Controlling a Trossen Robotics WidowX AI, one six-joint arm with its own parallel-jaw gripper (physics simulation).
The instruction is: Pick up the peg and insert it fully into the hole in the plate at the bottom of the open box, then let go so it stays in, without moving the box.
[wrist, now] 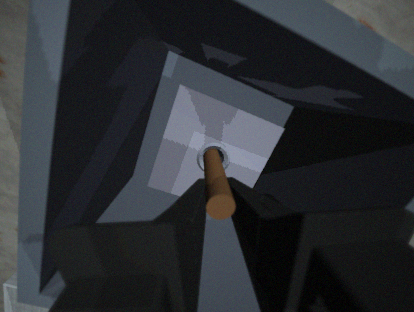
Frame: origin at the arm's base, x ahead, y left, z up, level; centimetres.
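Where they show: gripper, between the fingertips: (215, 184).
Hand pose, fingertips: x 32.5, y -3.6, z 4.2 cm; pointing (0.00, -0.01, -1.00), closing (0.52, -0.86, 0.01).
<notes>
Each offset is from my fingertips to the top centre of the thing. "spot": to the spot under its first point. Level surfaces: height alone.
My gripper (215, 184) is shut on the orange-brown peg {dz +3.2, dx +0.4, dy +0.2 cm} (220, 200), with a dark finger on each side of it. The peg's near end faces the camera, and its far end points down at the ringed hole {spot: dz -3.6, dx -0.1, dy +1.0 cm} (200, 159) in the plate. From this view the far end overlaps the hole; whether it has entered cannot be told. The pale square plate {dz -3.5, dx +0.4, dy +0.0 cm} (245, 127) lies at the bottom of the open box {spot: dz +4.2, dx +0.1, dy +7.5 cm} (37, 150), and the fingers hide its lower part.
The box's dark inner walls rise around the plate on all sides, and its grey-blue rim runs along the left and across the top right. A mottled grey surface {dz -9.6 cm} (9, 120) shows outside the box. A pale, clear-edged object (10, 295) shows at the bottom left corner.
</notes>
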